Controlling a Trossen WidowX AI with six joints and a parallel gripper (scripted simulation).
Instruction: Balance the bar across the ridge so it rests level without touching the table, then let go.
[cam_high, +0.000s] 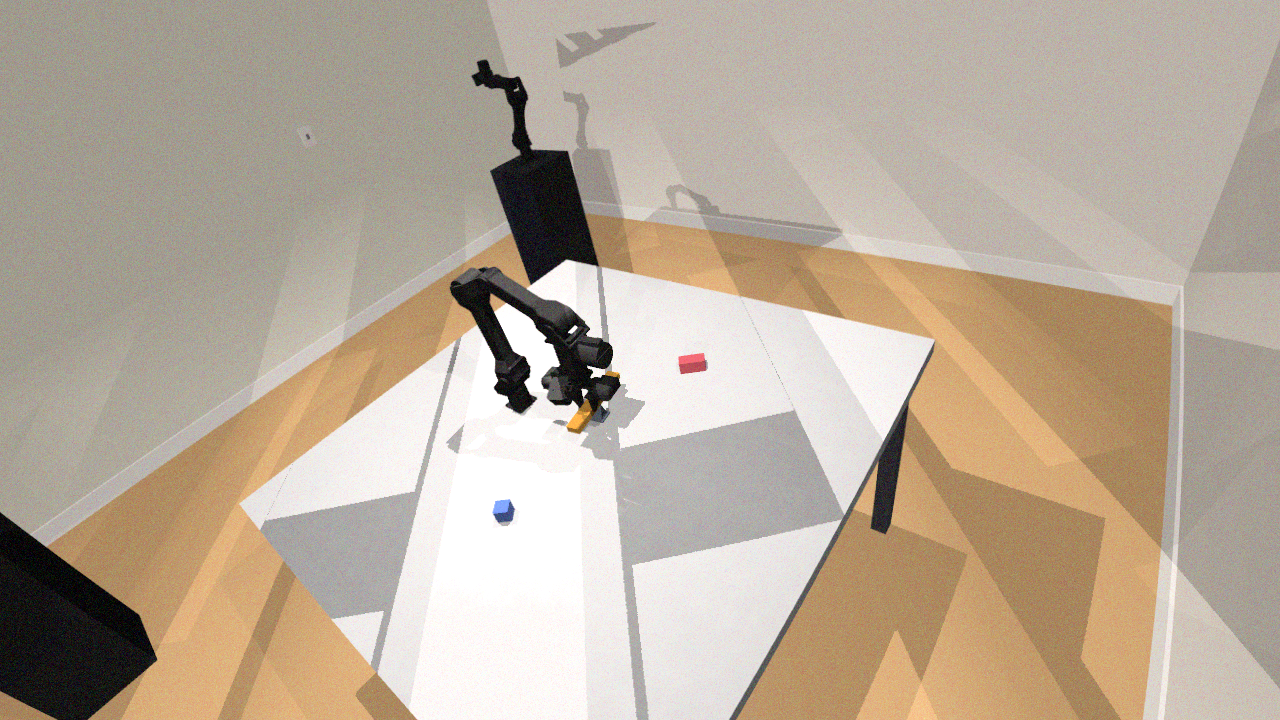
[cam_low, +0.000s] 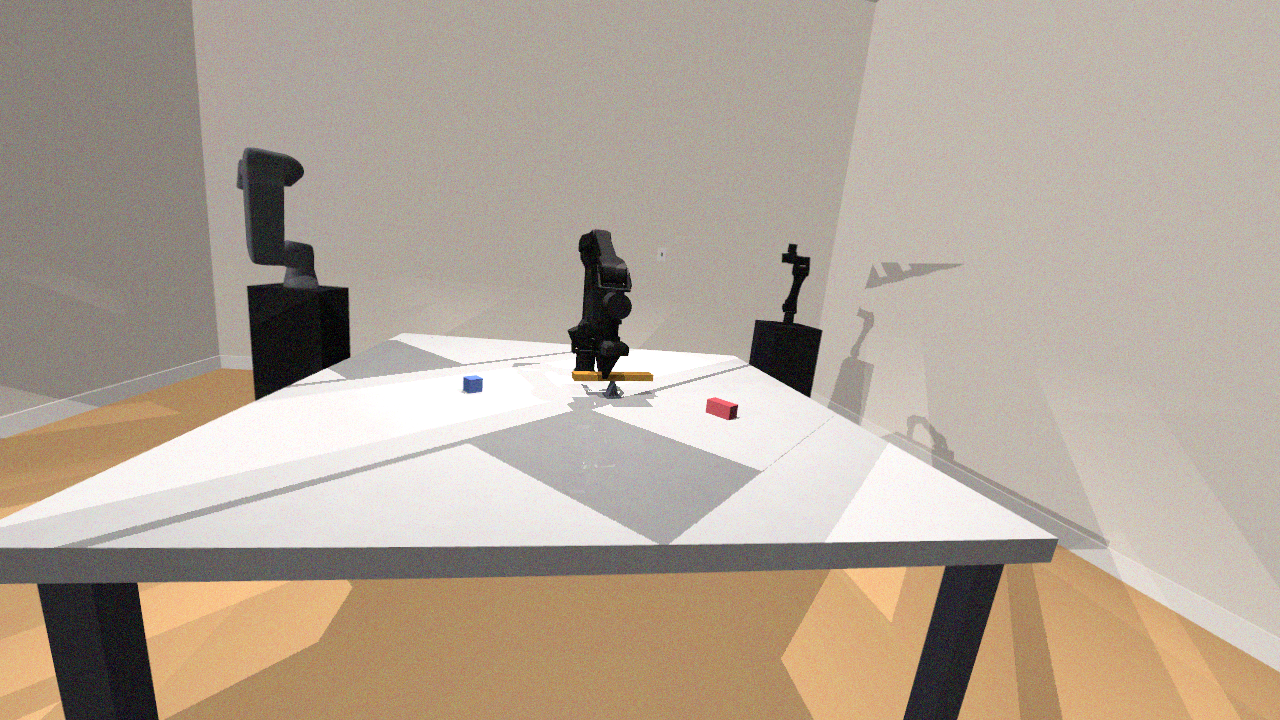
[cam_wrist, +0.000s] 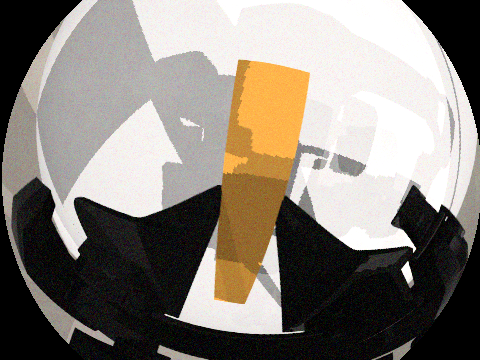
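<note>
Now: gripper tip 10 mm past the orange bar and 30 mm to the right of it. The rest, counted from my gripper tip: small blue cube: 10 mm ahead, 300 mm to the right, 30 mm below; then red block: 110 mm ahead, 280 mm to the left, 30 mm below.
</note>
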